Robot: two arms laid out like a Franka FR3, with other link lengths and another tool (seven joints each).
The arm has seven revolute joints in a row. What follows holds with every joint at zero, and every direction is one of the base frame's. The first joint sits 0.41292 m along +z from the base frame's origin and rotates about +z. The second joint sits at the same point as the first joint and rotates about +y. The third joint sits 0.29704 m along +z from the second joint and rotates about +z. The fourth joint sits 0.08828 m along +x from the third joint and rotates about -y. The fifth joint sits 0.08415 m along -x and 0.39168 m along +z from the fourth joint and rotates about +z. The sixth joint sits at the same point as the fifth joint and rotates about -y. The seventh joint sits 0.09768 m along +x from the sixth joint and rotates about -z. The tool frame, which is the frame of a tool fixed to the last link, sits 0.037 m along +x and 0.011 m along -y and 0.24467 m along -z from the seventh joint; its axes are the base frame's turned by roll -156.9, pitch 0 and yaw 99.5 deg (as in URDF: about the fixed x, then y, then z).
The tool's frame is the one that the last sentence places.
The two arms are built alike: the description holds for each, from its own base.
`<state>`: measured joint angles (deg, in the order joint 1, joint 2, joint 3, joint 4, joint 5, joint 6, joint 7); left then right.
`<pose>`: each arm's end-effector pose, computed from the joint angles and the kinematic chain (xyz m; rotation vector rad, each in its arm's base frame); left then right.
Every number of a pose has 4 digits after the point. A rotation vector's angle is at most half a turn.
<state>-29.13 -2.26 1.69 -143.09 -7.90 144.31 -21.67 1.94 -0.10 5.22 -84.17 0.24 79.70 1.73</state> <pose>0.4784 -0.2498 0.2266 -1.8954 -2.2110 0.5511 0.5808 0.0619 0.5800 -1.6968 -2.2166 0.5275</pose>
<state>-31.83 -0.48 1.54 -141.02 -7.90 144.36 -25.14 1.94 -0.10 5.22 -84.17 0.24 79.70 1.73</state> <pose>0.4765 -0.2769 0.2264 -1.8859 -2.2224 0.5572 0.5808 0.0619 0.5800 -1.6968 -2.2166 0.5275</pose>
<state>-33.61 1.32 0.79 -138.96 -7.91 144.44 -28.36 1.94 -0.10 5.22 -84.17 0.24 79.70 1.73</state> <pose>0.4745 -0.3019 0.2257 -1.8752 -2.2352 0.5642 0.5808 0.0619 0.5800 -1.6968 -2.2166 0.5275</pose>
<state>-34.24 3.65 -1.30 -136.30 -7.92 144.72 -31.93 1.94 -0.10 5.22 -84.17 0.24 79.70 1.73</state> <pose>0.4731 -0.3311 0.2247 -1.8646 -2.2529 0.5762 0.5808 0.0619 0.5800 -1.6968 -2.2166 0.5275</pose>
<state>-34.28 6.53 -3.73 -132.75 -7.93 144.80 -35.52 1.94 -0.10 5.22 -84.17 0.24 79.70 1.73</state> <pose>0.4745 -0.3621 0.2246 -1.8505 -2.2752 0.5973 0.5808 0.0619 0.5800 -1.6968 -2.2166 0.5275</pose>
